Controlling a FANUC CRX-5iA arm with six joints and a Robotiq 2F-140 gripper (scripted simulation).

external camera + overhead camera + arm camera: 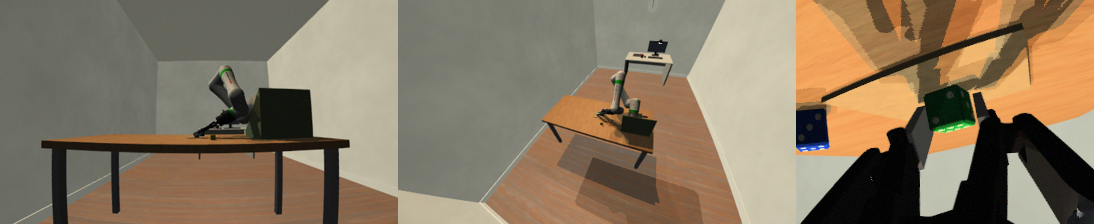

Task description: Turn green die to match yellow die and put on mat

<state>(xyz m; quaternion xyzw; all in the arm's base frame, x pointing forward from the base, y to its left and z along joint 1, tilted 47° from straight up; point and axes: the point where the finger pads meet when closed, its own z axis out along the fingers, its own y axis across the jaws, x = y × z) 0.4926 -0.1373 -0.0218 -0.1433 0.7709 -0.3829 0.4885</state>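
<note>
My hand is 10 mm short of the green die and 10 mm above it. The rest, counted from my hand: blue die 110 mm to the right, 40 mm behind, 20 mm below; yellow die 170 mm to the left, 80 mm behind, 20 mm below; pale mat 30 mm below, 10 mm ahead.
</note>
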